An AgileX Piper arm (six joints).
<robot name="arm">
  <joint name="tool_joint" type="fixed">
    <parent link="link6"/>
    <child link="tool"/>
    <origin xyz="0 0 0" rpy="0 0 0"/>
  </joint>
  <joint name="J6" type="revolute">
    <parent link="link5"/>
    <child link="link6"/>
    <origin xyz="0 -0.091 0" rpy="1.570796 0 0"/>
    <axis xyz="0 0 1"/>
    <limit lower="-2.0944" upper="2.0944"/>
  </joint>
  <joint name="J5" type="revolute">
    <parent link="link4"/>
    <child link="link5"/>
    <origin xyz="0 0 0" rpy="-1.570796 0 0"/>
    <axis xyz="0 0 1"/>
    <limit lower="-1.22" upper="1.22"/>
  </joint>
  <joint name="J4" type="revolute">
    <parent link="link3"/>
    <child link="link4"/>
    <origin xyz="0.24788 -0.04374 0" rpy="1.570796 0 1.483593"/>
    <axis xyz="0 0 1"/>
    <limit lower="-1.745" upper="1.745"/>
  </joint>
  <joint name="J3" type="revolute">
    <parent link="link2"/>
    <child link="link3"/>
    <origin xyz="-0.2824 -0.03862 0" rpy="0 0 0"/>
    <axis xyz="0 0 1"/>
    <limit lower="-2.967" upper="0"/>
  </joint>
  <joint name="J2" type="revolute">
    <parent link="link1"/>
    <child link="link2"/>
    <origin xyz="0 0 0" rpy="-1.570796 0 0"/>
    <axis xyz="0 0 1"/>
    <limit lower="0" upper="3.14"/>
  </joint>
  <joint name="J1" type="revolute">
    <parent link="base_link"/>
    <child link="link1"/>
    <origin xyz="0 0 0.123" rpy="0 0 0"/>
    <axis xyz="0 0 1"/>
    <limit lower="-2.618" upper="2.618"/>
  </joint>
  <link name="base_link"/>
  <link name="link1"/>
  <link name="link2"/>
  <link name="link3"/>
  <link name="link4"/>
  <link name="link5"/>
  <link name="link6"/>
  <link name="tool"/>
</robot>
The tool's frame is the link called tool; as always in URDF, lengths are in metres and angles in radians.
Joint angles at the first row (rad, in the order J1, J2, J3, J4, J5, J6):
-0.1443, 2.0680, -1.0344, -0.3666, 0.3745, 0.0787
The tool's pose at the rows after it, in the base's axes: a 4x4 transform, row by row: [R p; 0 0 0 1], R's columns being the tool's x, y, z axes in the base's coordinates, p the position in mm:
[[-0.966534 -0.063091 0.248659 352.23], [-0.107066 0.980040 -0.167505 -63.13], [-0.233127 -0.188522 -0.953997 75.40], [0 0 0 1]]
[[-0.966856 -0.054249 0.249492 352.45], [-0.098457 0.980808 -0.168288 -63.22], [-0.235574 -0.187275 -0.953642 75.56], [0 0 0 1]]
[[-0.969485 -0.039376 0.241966 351.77], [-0.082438 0.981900 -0.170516 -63.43], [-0.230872 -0.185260 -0.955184 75.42], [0 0 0 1]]
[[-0.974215 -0.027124 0.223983 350.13], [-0.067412 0.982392 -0.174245 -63.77], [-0.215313 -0.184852 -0.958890 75.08], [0 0 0 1]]
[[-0.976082 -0.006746 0.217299 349.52], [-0.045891 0.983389 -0.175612 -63.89], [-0.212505 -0.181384 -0.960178 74.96], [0 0 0 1]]
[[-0.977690 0.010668 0.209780 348.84], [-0.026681 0.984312 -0.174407 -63.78], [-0.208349 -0.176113 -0.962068 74.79], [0 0 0 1]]
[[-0.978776 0.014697 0.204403 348.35], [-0.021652 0.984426 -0.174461 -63.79], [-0.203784 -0.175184 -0.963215 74.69], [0 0 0 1]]
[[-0.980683 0.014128 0.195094 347.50], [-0.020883 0.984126 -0.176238 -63.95], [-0.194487 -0.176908 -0.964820 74.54], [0 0 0 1]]
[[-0.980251 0.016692 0.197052 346.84], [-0.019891 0.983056 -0.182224 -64.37], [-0.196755 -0.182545 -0.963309 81.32], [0 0 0 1]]
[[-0.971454 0.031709 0.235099 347.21], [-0.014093 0.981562 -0.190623 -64.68], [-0.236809 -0.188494 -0.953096 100.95], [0 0 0 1]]
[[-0.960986 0.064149 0.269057 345.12], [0.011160 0.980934 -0.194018 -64.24], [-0.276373 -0.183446 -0.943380 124.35], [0 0 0 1]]
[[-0.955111 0.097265 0.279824 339.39], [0.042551 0.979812 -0.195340 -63.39], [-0.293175 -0.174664 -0.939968 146.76], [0 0 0 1]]
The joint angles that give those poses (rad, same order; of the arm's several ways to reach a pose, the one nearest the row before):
-0.1443, 2.0680, -1.0344, -0.3667, 0.3711, 0.0941
-0.1443, 2.0680, -1.0352, -0.3686, 0.3711, 0.1047
-0.1443, 2.0680, -1.0352, -0.3704, 0.3791, 0.1213
-0.1443, 2.0680, -1.0352, -0.3704, 0.3978, 0.1333
-0.1443, 2.0680, -1.0351, -0.3704, 0.4048, 0.1540
-0.1443, 2.0680, -1.0352, -0.3635, 0.4121, 0.1659
-0.1443, 2.0680, -1.0352, -0.3611, 0.4176, 0.1678
-0.1443, 2.0680, -1.0352, -0.3611, 0.4271, 0.1669
-0.1443, 2.0480, -1.0352, -0.3611, 0.4448, 0.1653
-0.1443, 1.9915, -1.0352, -0.3559, 0.4606, 0.1653
-0.1443, 1.9226, -1.0352, -0.3311, 0.4912, 0.1653
-0.1443, 1.8537, -1.0352, -0.2994, 0.5457, 0.1615

